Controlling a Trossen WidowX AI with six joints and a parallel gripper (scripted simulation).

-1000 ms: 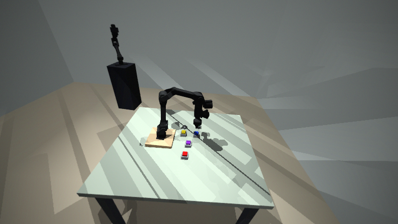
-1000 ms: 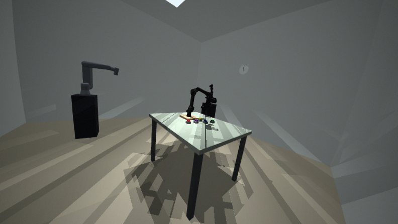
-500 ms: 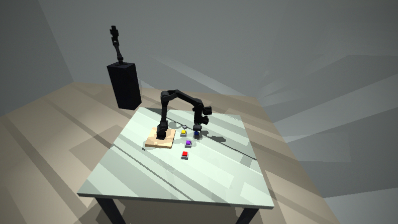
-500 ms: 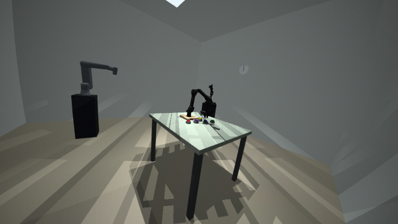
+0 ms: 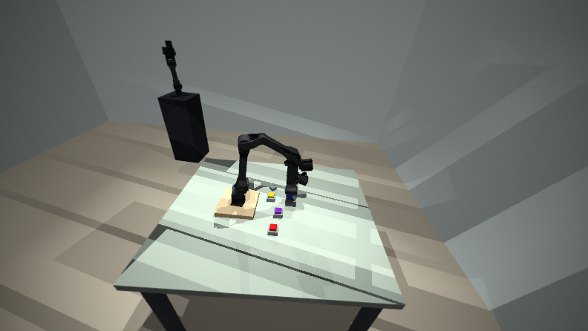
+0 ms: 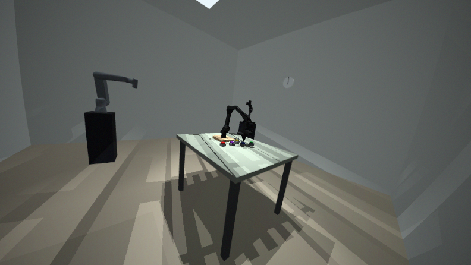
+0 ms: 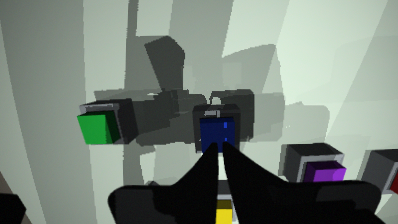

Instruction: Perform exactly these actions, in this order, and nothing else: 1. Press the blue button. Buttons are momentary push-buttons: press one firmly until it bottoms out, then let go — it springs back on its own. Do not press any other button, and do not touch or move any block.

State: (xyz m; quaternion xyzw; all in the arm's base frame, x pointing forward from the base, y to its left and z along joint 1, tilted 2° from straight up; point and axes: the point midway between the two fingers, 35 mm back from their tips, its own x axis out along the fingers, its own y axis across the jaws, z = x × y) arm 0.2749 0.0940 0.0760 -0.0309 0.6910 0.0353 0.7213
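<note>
Now: gripper tip 3 cm above the blue button. Round my gripper tip: yellow button: 11 cm behind, 1 cm to the right, 3 cm below; then purple button: 5 cm behind, 12 cm to the right, 3 cm below; then green button: 12 cm to the left, 3 cm below.
</note>
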